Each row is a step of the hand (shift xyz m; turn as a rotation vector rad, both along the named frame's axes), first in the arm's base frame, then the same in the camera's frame.
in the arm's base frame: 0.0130 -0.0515 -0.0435 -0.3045 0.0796 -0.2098
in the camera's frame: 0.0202 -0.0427 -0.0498 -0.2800 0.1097 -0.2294
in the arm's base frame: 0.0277 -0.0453 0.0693 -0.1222 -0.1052 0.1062
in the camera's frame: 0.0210 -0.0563 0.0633 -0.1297 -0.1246 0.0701
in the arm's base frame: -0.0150 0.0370 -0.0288 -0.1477 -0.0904 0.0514
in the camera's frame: -0.0129 0.0412 -0.0236 -0.1490 -0.1009 0.0160
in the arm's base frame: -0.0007 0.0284 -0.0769 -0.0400 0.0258 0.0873
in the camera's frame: 0.0074 0.0416 -0.0703 -0.0512 0.0092 0.0847
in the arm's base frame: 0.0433 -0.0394 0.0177 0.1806 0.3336 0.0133
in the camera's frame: 0.0424 -0.0411 0.0159 0.1639 0.3293 0.0935
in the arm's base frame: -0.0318 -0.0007 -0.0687 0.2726 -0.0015 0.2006
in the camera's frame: -0.0233 0.0109 -0.0712 0.2463 -0.0318 0.2299
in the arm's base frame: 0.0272 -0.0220 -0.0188 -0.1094 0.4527 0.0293
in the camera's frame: 0.0301 -0.0178 -0.0188 -0.1305 0.4382 0.0934
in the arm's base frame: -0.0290 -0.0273 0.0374 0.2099 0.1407 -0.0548
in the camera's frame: -0.0322 -0.0340 0.0282 0.2091 0.1521 -0.0028
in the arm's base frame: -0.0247 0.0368 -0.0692 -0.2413 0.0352 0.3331
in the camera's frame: -0.0177 0.0480 -0.0643 -0.2808 -0.0290 0.3012
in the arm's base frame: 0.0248 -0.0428 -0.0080 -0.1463 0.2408 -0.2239
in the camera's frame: 0.0273 -0.0402 -0.0121 -0.1280 0.2738 -0.1953
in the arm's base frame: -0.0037 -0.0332 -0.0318 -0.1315 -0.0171 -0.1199
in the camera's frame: 0.0015 -0.0271 -0.0373 -0.1153 0.0019 -0.1366
